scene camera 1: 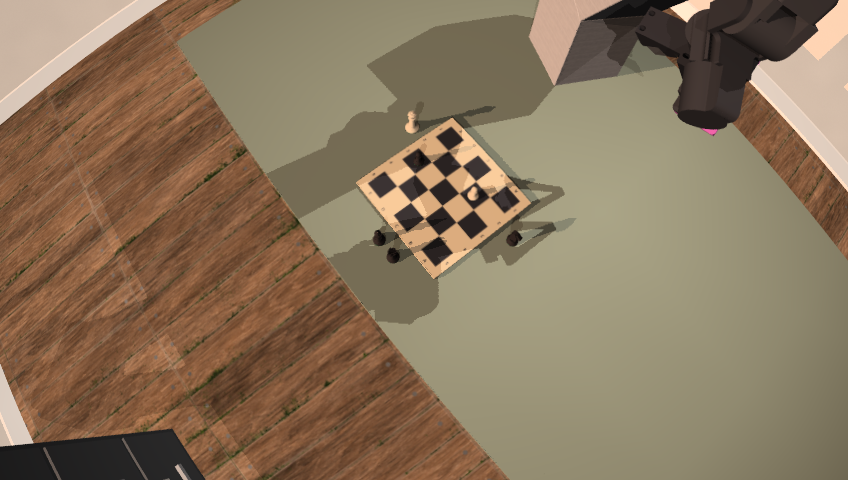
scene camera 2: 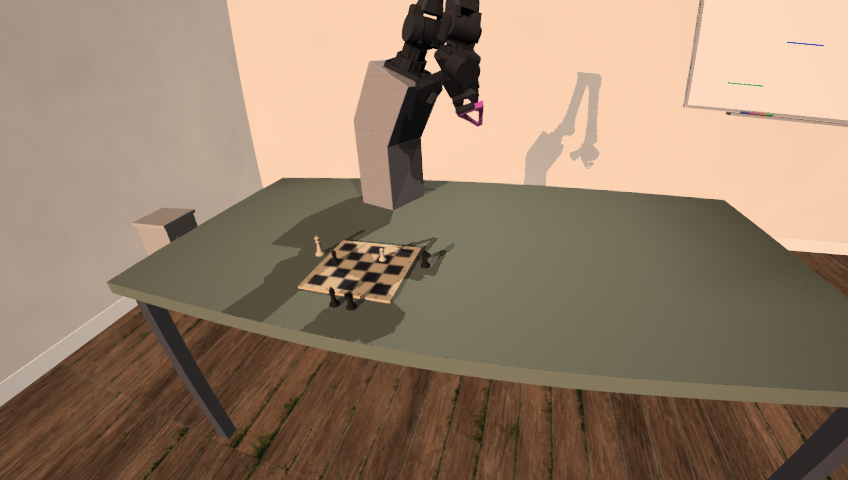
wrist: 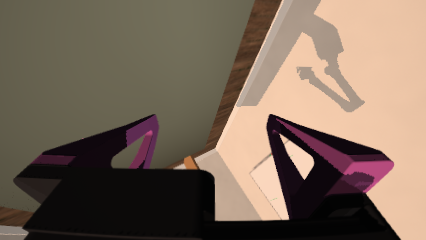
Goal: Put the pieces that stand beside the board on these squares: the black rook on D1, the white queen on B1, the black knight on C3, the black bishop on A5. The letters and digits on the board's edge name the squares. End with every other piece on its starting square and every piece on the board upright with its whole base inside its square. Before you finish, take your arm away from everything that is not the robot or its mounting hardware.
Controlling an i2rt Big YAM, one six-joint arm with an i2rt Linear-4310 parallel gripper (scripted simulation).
In view: the gripper (scene camera 2: 477, 113) and a chessboard (scene camera 1: 428, 207).
The chessboard also shows in scene camera 2 (scene camera 2: 359, 271). The gripper is seen too in the wrist view (wrist: 212, 120). The wrist view misses the chessboard: it is out of frame.
